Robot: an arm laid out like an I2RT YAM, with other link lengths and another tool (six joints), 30 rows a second.
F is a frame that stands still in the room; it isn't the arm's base.
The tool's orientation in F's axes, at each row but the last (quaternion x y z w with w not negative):
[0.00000 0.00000 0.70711 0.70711]
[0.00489 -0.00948 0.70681 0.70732]
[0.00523 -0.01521 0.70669 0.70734]
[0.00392 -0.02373 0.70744 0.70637]
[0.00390 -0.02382 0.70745 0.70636]
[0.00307 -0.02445 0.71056 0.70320]
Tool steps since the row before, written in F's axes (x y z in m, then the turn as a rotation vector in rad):
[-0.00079 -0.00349 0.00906 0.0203 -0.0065 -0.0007]
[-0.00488 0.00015 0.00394 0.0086 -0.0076 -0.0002]
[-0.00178 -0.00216 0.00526 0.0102 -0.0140 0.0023]
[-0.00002 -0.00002 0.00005 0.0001 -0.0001 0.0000]
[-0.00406 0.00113 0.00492 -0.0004 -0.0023 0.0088]
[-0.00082 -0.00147 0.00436 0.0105 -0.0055 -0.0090]
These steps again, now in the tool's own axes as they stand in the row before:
[-0.00349 0.00079 0.00906 -0.0065 -0.0203 -0.0007]
[0.00023 0.00485 0.00397 -0.0076 -0.0086 -0.0001]
[-0.00201 0.00170 0.00534 -0.0139 -0.0102 0.0026]
[-0.00002 0.00002 0.00005 -0.0001 -0.0001 0.0000]
[0.00133 0.00392 0.00498 -0.0020 0.0002 0.0089]
[-0.00129 0.00070 0.00444 -0.0060 -0.0102 -0.0091]

